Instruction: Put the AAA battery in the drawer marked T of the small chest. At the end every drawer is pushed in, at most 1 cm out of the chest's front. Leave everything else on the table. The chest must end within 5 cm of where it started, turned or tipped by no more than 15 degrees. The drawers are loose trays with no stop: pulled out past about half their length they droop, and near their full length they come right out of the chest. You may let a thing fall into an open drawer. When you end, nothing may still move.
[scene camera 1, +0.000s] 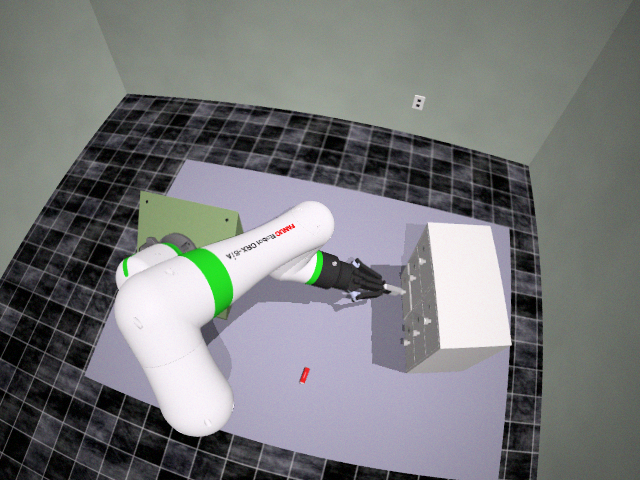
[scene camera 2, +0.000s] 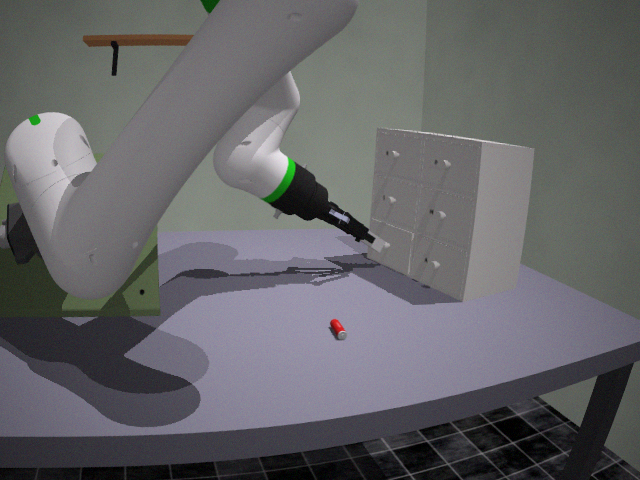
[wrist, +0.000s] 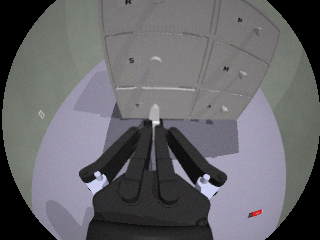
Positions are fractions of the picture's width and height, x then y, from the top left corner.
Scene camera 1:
my gripper: 0.62, 0.61
white chest: 0.74, 0.68
